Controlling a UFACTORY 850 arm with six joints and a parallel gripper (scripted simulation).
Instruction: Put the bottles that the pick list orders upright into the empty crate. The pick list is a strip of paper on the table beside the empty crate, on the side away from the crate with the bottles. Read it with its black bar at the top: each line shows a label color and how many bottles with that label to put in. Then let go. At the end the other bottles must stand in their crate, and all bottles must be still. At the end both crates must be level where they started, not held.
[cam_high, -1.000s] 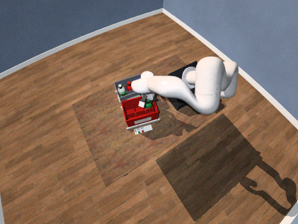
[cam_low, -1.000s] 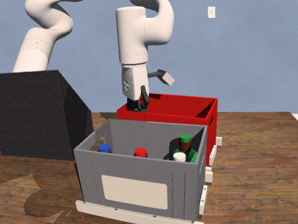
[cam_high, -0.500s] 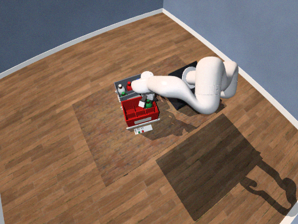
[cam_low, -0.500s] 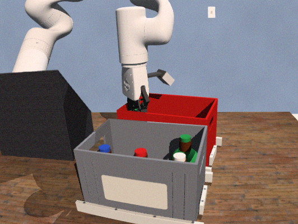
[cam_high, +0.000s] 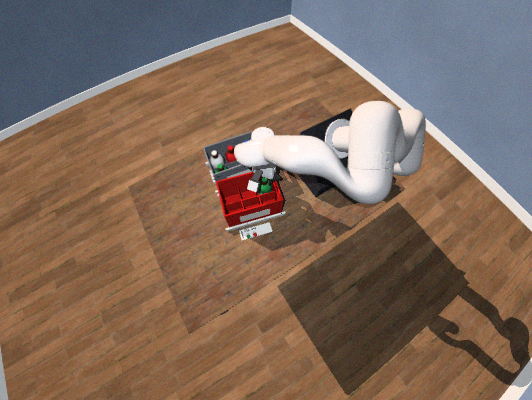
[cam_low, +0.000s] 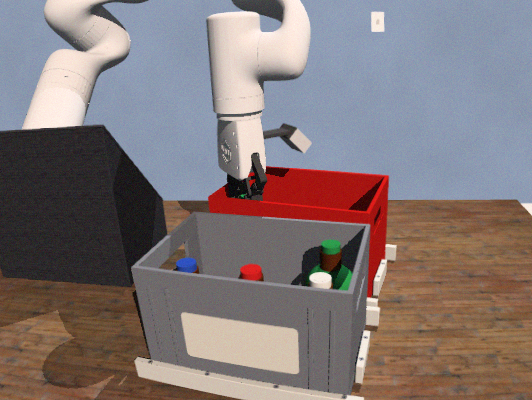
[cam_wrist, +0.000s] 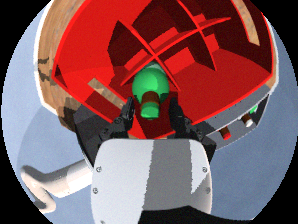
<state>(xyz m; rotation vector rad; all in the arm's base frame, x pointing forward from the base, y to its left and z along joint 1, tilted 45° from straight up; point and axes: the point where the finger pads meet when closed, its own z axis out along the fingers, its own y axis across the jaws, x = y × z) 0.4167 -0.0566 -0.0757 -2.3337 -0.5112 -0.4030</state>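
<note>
My hand is 200 mm to the left of the green-capped bottle, 120 mm short of it and 70 mm above it. The rest, counted from my hand: grey crate (210 mm to the right, 70 mm below, 30 mm ahead); red crate (100 mm ahead, 70 mm below, 10 mm to the left); blue-capped bottle (230 mm to the right, 70 mm below, 70 mm behind).
</note>
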